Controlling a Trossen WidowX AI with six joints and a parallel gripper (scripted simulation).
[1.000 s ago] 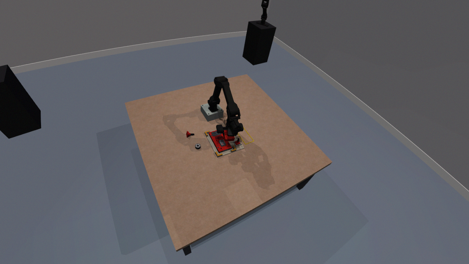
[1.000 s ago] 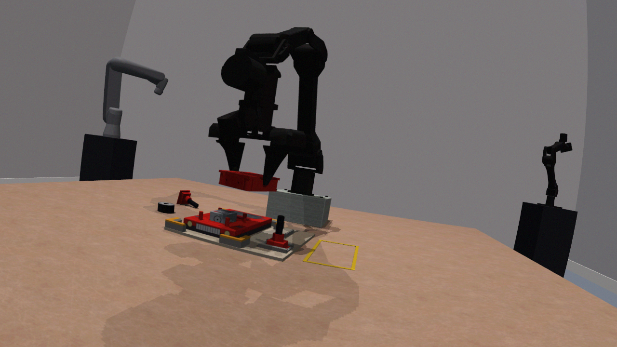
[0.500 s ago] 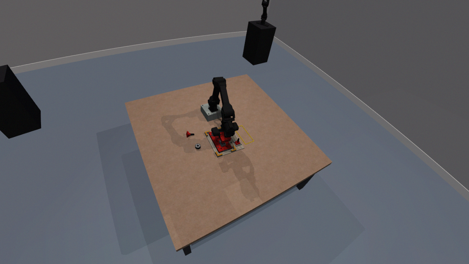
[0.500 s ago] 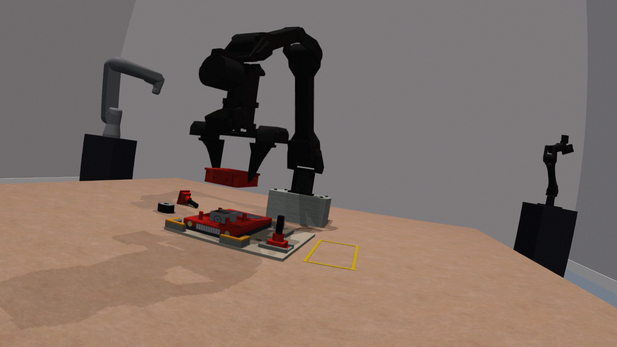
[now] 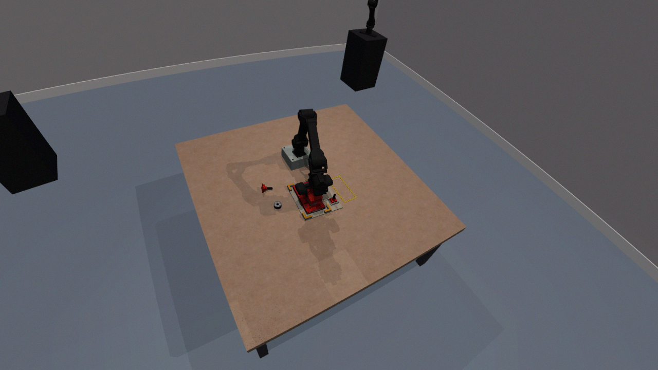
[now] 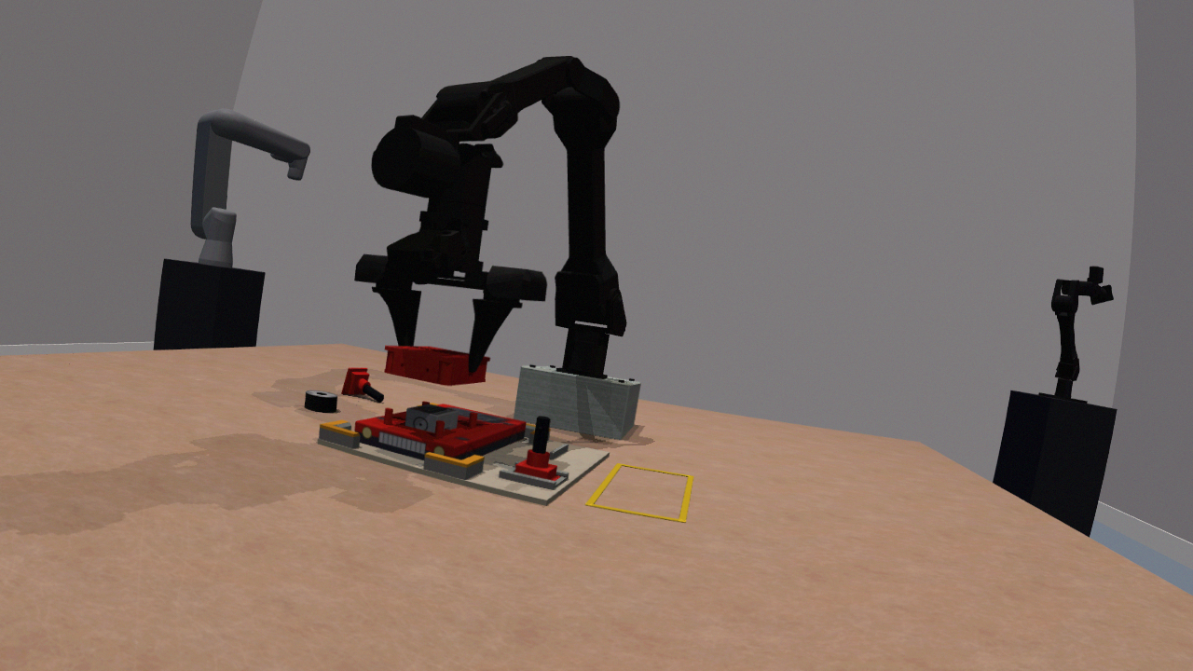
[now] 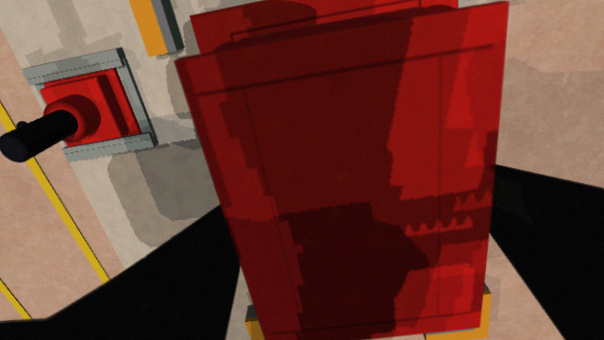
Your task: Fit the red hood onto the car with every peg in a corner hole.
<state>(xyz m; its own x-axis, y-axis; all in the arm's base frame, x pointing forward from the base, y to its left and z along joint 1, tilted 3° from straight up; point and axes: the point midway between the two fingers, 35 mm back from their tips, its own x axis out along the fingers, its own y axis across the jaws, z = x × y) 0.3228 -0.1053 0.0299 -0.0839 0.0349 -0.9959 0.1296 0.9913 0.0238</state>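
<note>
Now: the grey engine block 6 cm below my gripper tip. Also, from my gripper tip: red hood (right at my gripper tip); jig base plate (7 cm below, 3 cm to the left, 3 cm behind); black ring (17 cm to the right, 8 cm below, 8 cm behind).
</note>
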